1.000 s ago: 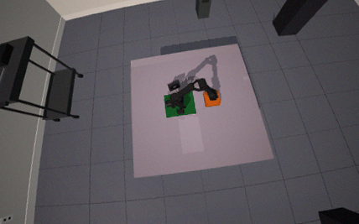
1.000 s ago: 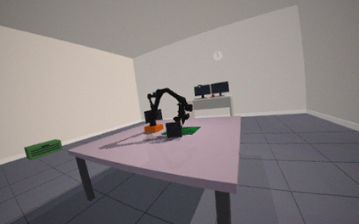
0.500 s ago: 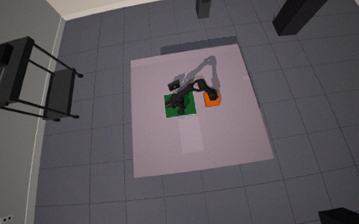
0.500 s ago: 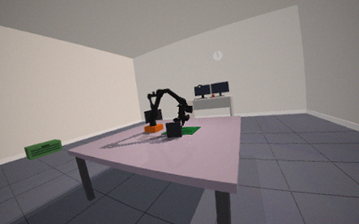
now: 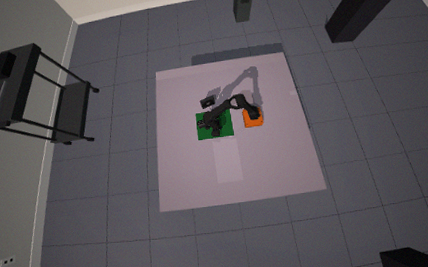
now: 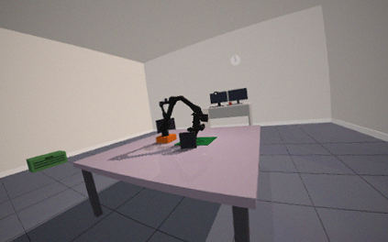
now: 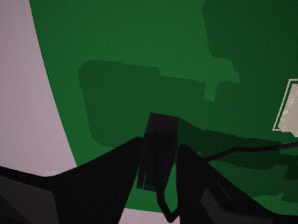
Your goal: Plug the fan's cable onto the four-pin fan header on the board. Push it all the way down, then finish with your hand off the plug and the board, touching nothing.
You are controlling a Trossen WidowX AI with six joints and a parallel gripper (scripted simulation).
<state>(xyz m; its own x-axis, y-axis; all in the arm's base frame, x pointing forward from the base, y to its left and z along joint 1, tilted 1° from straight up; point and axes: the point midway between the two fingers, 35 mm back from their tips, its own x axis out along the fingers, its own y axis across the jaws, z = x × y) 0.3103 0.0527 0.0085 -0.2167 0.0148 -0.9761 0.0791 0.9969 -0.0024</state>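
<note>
Now: gripper tip 30 mm short of the board, 40 mm to the left of it and 40 mm above it. Also, from my gripper tip: fan cable plug 10 mm behind; then black fan 60 mm ahead, 220 mm to the right, 30 mm above.
</note>
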